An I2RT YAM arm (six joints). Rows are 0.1 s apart.
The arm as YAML. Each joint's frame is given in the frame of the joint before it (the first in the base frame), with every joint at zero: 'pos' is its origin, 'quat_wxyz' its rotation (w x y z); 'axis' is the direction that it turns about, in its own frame. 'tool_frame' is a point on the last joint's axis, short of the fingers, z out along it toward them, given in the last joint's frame.
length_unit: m
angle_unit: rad
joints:
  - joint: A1
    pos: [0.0, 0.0, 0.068]
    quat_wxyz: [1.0, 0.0, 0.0, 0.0]
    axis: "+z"
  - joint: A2
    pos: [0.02, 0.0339, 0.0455]
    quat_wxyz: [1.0, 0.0, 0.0, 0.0]
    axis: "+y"
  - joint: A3
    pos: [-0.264, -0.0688, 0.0]
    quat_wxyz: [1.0, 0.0, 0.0, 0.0]
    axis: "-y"
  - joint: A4
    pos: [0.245, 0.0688, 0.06]
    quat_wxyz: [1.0, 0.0, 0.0, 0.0]
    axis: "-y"
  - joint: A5
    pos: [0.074, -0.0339, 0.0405]
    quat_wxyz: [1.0, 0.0, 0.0, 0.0]
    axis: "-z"
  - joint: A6
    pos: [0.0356, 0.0, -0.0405]
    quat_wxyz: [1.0, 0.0, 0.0, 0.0]
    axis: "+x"
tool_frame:
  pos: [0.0, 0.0, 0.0]
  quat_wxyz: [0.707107, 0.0, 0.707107, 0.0]
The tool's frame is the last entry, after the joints.
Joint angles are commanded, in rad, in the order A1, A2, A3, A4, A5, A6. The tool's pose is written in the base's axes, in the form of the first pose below.
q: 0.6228 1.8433 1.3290 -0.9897 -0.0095 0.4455
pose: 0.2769 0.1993 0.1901 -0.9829 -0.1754 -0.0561 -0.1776 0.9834 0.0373
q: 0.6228 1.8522 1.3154 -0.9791 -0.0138 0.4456
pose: 0.2763 0.1990 0.1840 -0.9835 -0.1757 -0.0436 -0.1773 0.9835 0.0361
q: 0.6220 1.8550 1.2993 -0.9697 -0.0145 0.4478
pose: 0.2750 0.1978 0.1792 -0.9843 -0.1730 -0.0346 -0.1741 0.9842 0.0327
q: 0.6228 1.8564 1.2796 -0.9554 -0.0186 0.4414
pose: 0.2731 0.1969 0.1740 -0.9833 -0.1803 -0.0269 -0.1811 0.9829 0.0333
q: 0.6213 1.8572 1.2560 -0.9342 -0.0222 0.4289
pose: 0.2715 0.1953 0.1681 -0.9813 -0.1912 -0.0230 -0.1919 0.9808 0.0349
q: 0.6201 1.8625 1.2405 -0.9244 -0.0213 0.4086
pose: 0.2703 0.1939 0.1628 -0.9776 -0.2100 -0.0139 -0.2103 0.9772 0.0292
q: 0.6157 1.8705 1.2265 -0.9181 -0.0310 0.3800
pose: 0.2695 0.1920 0.1570 -0.9723 -0.2337 0.0034 -0.2335 0.9718 0.0320
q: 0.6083 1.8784 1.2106 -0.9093 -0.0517 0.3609
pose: 0.2687 0.1894 0.1510 -0.9692 -0.2452 0.0241 -0.2439 0.9687 0.0461
